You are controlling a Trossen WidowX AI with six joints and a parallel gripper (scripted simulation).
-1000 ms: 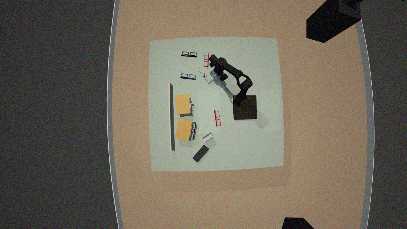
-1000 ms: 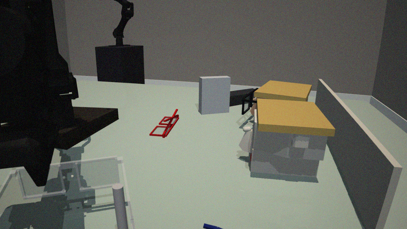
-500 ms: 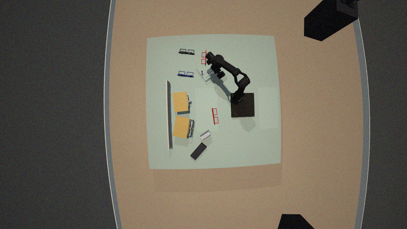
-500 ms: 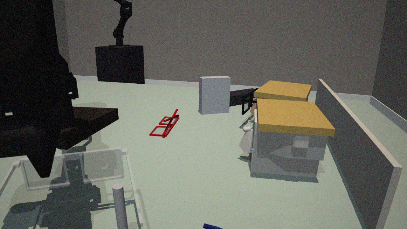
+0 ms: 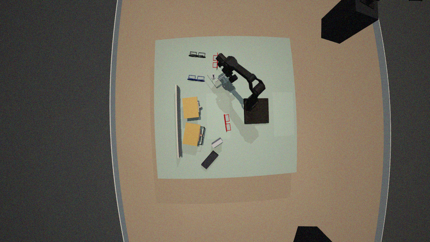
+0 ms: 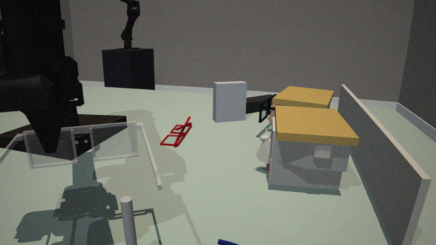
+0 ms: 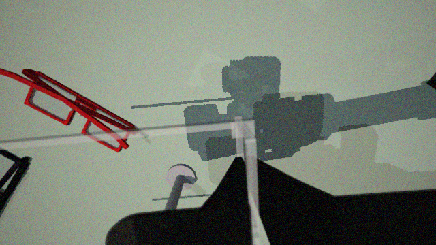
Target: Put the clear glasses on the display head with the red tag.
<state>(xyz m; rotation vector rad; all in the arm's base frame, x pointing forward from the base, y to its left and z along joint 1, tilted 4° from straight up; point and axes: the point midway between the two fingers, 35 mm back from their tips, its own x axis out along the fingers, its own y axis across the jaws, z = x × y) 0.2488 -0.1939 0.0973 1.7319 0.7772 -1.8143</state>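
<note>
Right now my gripper tip is 11 cm short of the pale round peg and 9 cm above it. Round my gripper tip: wall panel (44 cm to the left, 34 cm ahead, 6 cm below); then dark block (73 cm to the left, 10 cm below, 2 cm ahead); then white box (56 cm to the left, 6 cm below, 1 cm behind).
</note>
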